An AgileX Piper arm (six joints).
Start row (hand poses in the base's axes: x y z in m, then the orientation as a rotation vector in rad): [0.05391 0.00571 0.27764 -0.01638 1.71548 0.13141]
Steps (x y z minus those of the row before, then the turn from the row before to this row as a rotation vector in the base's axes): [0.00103 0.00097 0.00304 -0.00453 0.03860 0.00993]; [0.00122 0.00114 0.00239 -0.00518 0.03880 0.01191]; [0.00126 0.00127 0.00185 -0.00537 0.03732 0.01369]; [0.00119 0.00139 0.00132 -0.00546 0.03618 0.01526]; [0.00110 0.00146 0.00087 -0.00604 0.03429 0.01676]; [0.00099 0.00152 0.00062 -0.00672 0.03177 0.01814]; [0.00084 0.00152 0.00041 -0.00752 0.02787 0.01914]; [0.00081 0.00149 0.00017 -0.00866 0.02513 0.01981]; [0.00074 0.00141 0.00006 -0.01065 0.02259 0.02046]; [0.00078 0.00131 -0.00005 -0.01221 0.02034 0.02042]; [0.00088 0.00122 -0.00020 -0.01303 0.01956 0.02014]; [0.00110 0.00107 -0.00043 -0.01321 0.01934 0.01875]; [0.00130 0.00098 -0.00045 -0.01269 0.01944 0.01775]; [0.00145 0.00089 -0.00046 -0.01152 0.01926 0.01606]
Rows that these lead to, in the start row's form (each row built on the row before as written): [0.05494 0.00668 0.28068 -0.02587 1.75443 0.13598]; [0.05616 0.00782 0.28307 -0.03768 1.79361 0.14145]; [0.05742 0.00909 0.28492 -0.05146 1.83129 0.14800]; [0.05861 0.01048 0.28624 -0.06698 1.86778 0.15556]; [0.05971 0.01194 0.28711 -0.08462 1.90235 0.16355]; [0.06070 0.01346 0.28773 -0.10440 1.93435 0.17171]; [0.06154 0.01498 0.28814 -0.12614 1.96240 0.17949]; [0.06235 0.01647 0.28831 -0.14968 1.98769 0.18637]; [0.06309 0.01788 0.28837 -0.17551 2.01050 0.19144]; [0.06387 0.01919 0.28832 -0.20264 2.03109 0.19465]; [0.06475 0.02041 0.28812 -0.23024 2.05084 0.19673]; [0.06585 0.02148 0.28769 -0.25672 2.07031 0.19772]; [0.06715 0.02246 0.28724 -0.28201 2.08972 0.19863]; [0.06860 0.02335 0.28678 -0.30500 2.10880 0.19969]
